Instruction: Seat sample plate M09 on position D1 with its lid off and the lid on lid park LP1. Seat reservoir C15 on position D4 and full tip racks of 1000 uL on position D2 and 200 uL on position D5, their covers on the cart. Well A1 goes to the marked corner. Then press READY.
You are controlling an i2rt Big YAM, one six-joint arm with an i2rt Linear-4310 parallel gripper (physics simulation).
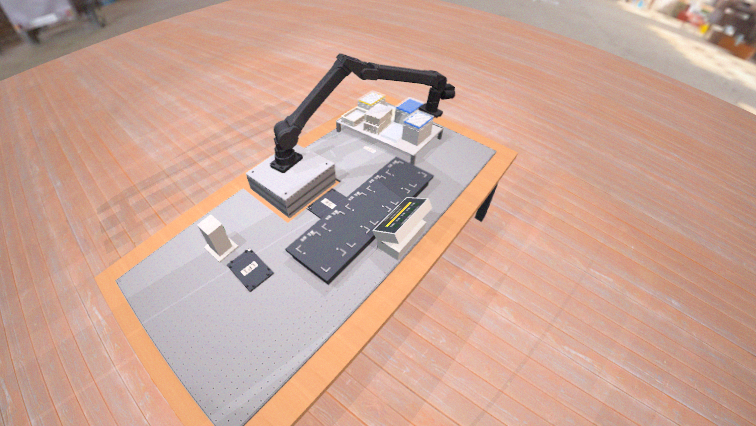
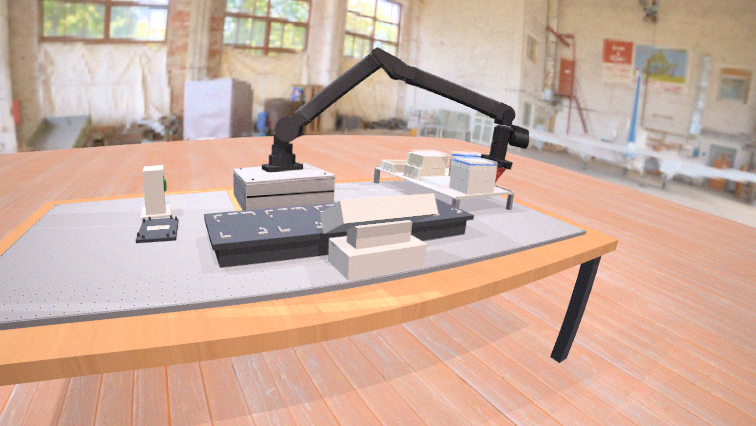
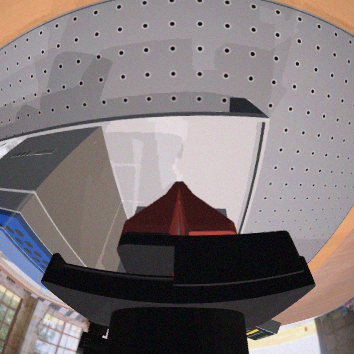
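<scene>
My gripper (image 2: 498,174) (image 3: 178,187) is shut and empty, pointing down over the end of the white cart (image 1: 410,150) (image 2: 431,185) (image 3: 215,150), beside a tall tip rack with a blue rim (image 1: 417,132) (image 2: 472,177) (image 3: 80,185). It looks close to the rack; contact cannot be told. A blue-topped rack (image 1: 408,106), a yellow-rimmed rack (image 1: 371,98), stacked pale plates (image 1: 377,117) (image 2: 425,162) and a low pale tray (image 1: 353,116) also stand there. The dark deck (image 1: 317,252) (image 2: 264,254) bears no labware. Lid park LP1 (image 1: 249,268) (image 2: 157,228) bears no lid. Plate names are unreadable.
The sloped display console (image 1: 402,218) (image 2: 388,209) stands at the deck's front. A pale post (image 1: 215,237) (image 2: 153,190) with a green button (image 2: 165,184) stands behind LP1. The arm's base block (image 1: 290,179) (image 2: 283,190) and a labelled dark pad (image 1: 328,203) are behind the deck.
</scene>
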